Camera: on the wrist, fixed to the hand. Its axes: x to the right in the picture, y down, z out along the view.
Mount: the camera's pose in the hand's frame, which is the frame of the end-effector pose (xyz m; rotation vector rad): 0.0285 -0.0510 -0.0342 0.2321 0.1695 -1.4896
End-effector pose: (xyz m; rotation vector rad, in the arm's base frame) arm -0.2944 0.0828 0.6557 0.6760 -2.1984 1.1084
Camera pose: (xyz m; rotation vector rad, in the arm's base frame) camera -0.2717 0.0794 0.7194 1.7661 -0.8626 0.5063
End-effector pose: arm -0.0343 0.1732 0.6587 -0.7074 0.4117 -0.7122
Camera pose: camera -0.0567 0.1100 0.6680 -0.6549 -0.1383 -2.1898
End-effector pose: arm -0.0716 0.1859 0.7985 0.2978 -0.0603 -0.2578
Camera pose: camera -0.0531 0.1411 0.7513 0.5551 0.3230 -1.7084
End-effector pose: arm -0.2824 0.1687 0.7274 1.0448 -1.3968 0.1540
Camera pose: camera -0.2178 0.1490 0.7316 1.9472 -0.1898 -0.6839
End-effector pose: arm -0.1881 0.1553 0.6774 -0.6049 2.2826 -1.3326
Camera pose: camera -0.2226 0.1404 0.7337 1.8196 -1.1558 1.6573
